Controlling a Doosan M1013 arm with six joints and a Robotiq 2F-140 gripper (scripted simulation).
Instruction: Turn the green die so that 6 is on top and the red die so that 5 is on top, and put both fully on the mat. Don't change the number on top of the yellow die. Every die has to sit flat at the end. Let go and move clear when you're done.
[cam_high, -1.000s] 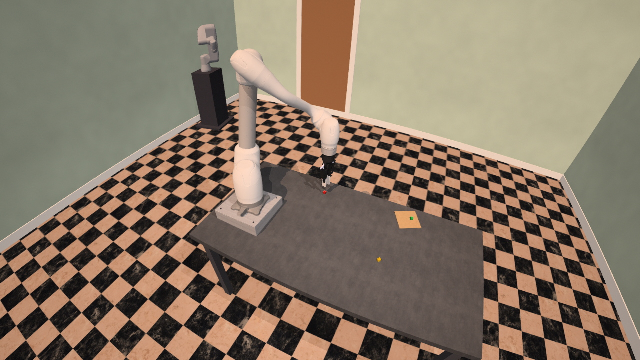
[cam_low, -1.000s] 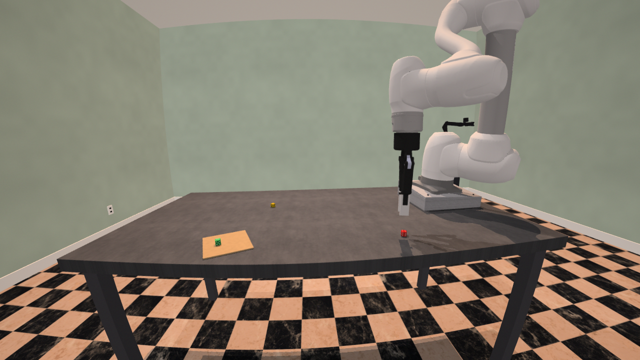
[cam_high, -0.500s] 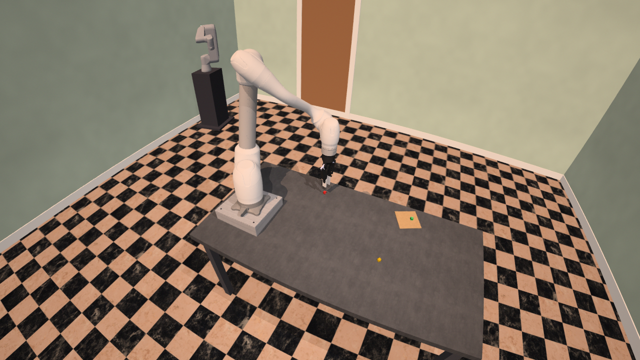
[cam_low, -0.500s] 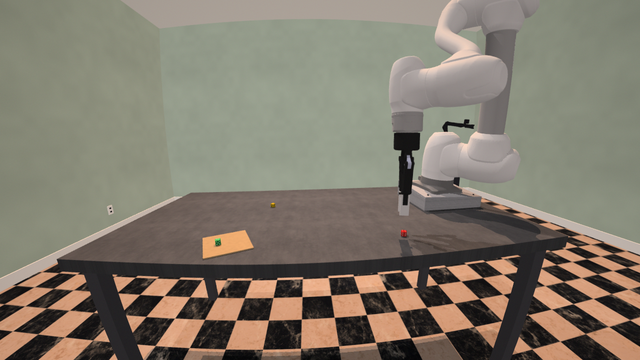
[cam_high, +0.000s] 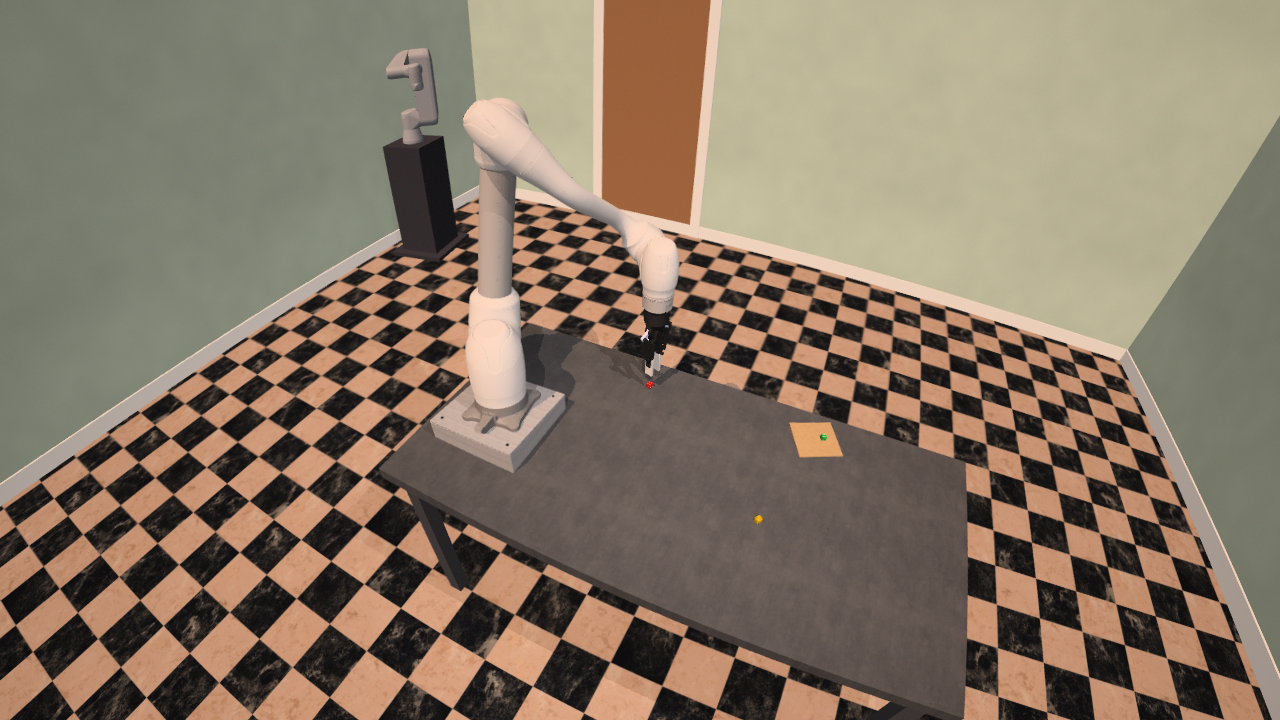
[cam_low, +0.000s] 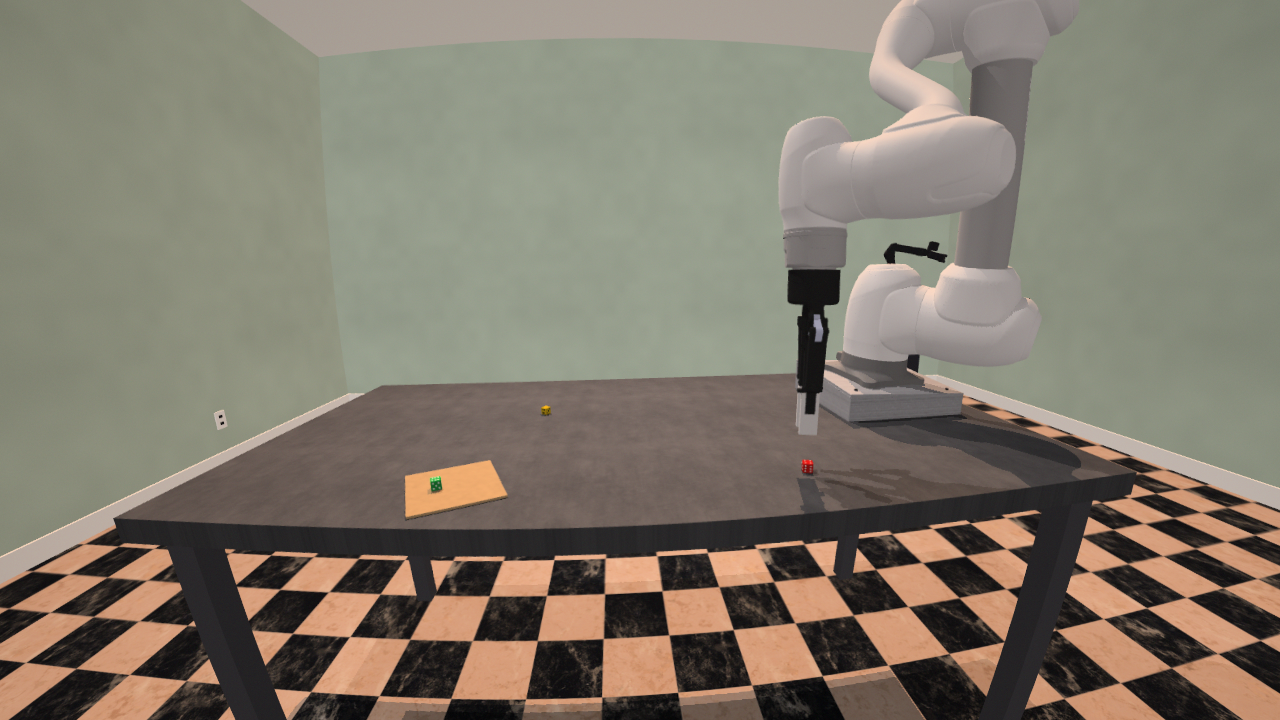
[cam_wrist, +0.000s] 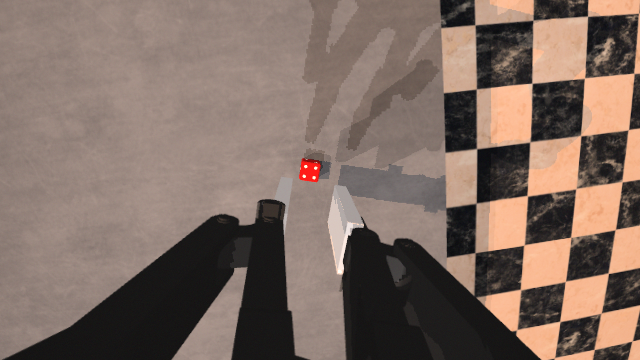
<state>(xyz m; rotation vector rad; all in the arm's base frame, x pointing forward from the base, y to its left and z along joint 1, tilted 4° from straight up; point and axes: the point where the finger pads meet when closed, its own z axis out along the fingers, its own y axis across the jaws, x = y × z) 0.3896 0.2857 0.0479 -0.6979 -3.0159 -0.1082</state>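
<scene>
My gripper is now 90 mm above the red die and 10 mm past it. From my hand the other things lie so: yellow die 430 mm to the right, 400 mm ahead, 90 mm below; orange mat 550 mm ahead, 100 mm below, 80 mm to the right; green die 570 mm ahead, 90 mm below, 80 mm to the right.
</scene>
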